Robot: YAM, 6 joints.
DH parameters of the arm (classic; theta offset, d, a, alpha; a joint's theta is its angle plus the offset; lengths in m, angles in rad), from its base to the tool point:
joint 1: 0 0.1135 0.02 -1.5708
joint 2: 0 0 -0.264 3.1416
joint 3: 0.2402 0 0.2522 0
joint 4: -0.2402 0 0.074 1.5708
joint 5: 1.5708 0 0 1.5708
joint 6: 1.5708 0.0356 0 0
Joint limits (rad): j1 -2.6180..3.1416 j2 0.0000..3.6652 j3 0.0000..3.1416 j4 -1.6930..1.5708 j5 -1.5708..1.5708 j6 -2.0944..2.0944
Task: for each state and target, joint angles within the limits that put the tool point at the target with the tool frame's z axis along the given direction. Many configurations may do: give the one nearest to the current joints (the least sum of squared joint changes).
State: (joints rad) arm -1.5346 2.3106 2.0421 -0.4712 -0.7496 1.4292
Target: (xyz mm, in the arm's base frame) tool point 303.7 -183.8 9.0 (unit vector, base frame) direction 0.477 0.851 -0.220
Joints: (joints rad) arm -0.6414 2.4954 1.3926 -0.9914 -1.3140 1.4292
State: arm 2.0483 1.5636 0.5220 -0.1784 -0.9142 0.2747
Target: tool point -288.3 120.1 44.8 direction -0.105 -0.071 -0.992
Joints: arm 2.7347 2.0545 0.9411 -0.3886 -0.1070 0.2747
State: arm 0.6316 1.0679 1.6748 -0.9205 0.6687 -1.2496
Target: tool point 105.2 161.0 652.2 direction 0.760 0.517 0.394
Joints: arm 1.0695 1.4665 2.3745 -0.4595 0.4312 -1.2496
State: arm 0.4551 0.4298 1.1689 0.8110 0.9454 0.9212
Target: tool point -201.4 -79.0 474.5 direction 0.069 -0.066 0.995
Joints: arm 0.3596 0.0019 1.2406 0.2905 0.0862 0.9212
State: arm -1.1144 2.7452 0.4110 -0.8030 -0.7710 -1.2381
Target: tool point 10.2 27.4 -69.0 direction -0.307 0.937 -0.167
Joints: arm -0.2746 3.1053 0.4347 -0.1760 -0.9589 -1.2381
